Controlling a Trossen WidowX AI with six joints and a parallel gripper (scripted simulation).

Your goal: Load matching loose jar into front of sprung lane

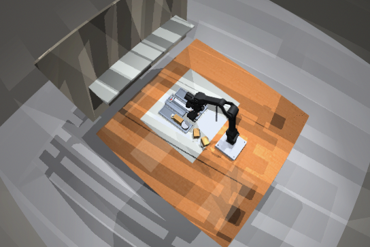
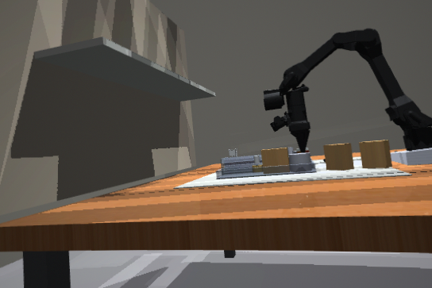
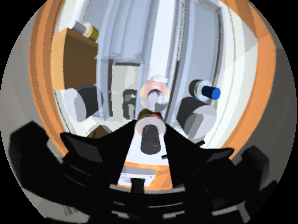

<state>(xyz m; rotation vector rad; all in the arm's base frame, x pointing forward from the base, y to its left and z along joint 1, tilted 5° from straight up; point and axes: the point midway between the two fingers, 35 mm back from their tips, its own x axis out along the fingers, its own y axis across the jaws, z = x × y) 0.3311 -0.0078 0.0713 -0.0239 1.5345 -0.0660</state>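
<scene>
My gripper tip is now 15 cm short of the grey lane unit, 3 cm above it and 2 cm to the right of it. Round my gripper tip: shelf 51 cm ahead, 32 cm above, 3 cm to the right; then brown box 12 cm to the left, 8 cm ahead, 1 cm below.
</scene>
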